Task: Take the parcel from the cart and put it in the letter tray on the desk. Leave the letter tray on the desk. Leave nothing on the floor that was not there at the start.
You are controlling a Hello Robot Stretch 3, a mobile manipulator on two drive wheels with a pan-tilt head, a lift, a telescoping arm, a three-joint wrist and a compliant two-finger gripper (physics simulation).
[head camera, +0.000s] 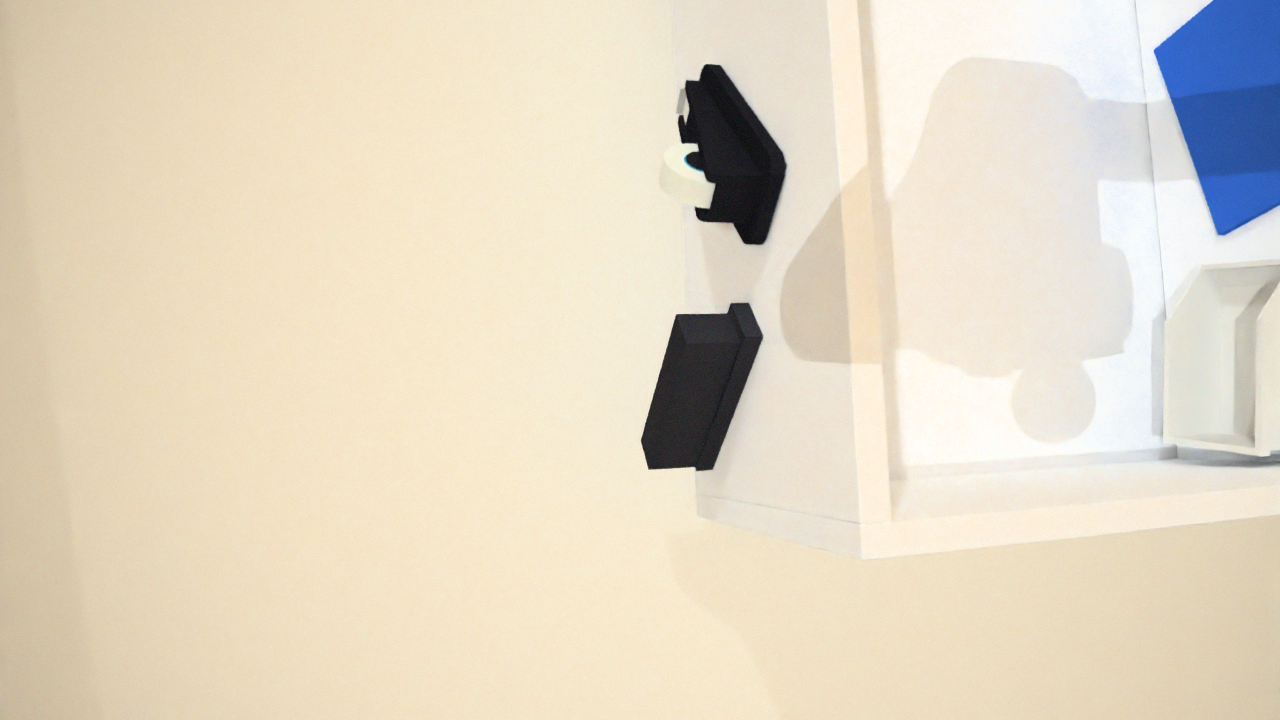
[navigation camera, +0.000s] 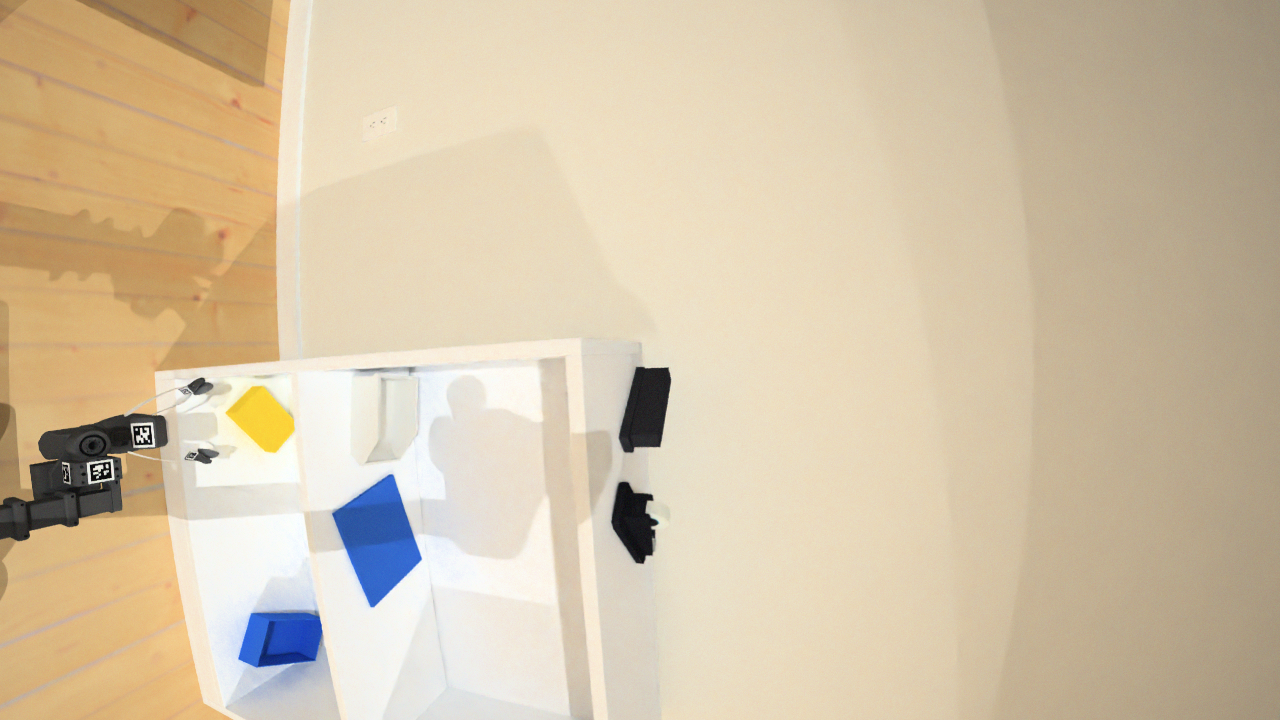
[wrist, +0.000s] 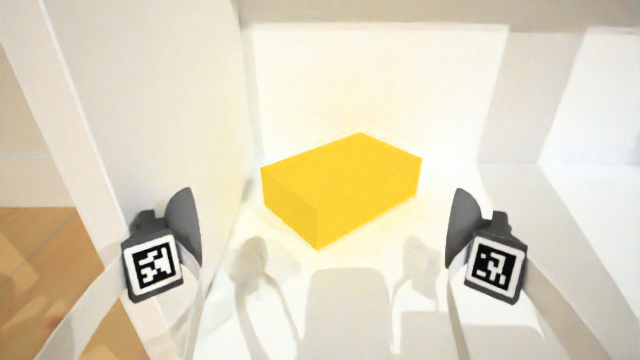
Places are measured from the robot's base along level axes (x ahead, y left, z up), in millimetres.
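Pixels of known places: gripper, fingertip midpoint: (navigation camera: 212,419) (wrist: 323,215).
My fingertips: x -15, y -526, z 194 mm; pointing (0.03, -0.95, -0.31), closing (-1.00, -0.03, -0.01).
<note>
Ahead of a thing's pixels: the offset from my fingertips to its top centre. "pt": to the spot under its first point.
A yellow box {dy -152, dx -18, dz -49 mm} (navigation camera: 261,419) (wrist: 340,185) lies turned at an angle in the lowest compartment of a white shelf unit (head camera: 872,429) (navigation camera: 586,501) (wrist: 150,100), near its side panel. Whether this is the parcel, I cannot tell. My gripper (navigation camera: 201,421) (wrist: 323,215) is open and empty at the front of that compartment, facing the box. The fingers stand wide, one to each side and nearer than the box, with a gap before it. The desk and the letter tray do not show in the views, and I cannot make out a cart.
The middle shelf holds a pale grey bin {pt dy -162, dx -6, dz +381 mm} (head camera: 1208,358) (navigation camera: 384,416) and a flat blue thing {dy -114, dx -244, dz +362 mm} (head camera: 1239,134) (navigation camera: 377,541). A blue bin {dy -127, dx -565, dz -19 mm} (navigation camera: 280,638) is farther along the lowest compartment. A black block {dy -159, dx +8, dz +920 mm} (head camera: 702,394) (navigation camera: 646,407) and a tape dispenser {dy -116, dx -167, dz +936 mm} (head camera: 742,170) (navigation camera: 633,523) stand on top.
</note>
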